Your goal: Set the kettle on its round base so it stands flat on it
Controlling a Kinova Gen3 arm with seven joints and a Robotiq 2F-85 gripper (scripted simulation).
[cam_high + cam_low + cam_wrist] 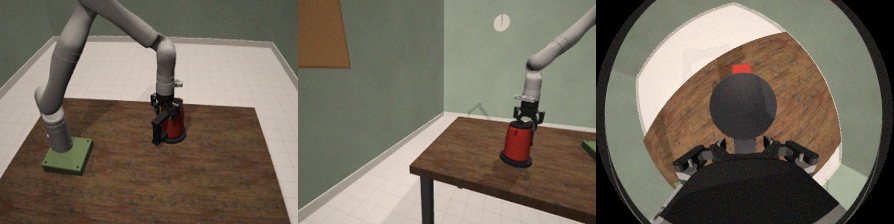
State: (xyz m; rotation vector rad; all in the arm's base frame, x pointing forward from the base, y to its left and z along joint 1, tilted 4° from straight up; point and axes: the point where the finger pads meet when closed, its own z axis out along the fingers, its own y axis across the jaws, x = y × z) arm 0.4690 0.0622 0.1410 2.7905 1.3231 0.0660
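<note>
Now: the red kettle 50 mm below my hand, 20 mm to the left of it and 20 mm ahead of it. Also, from my hand: round base: 150 mm below, 50 mm to the left, 40 mm ahead.
</note>
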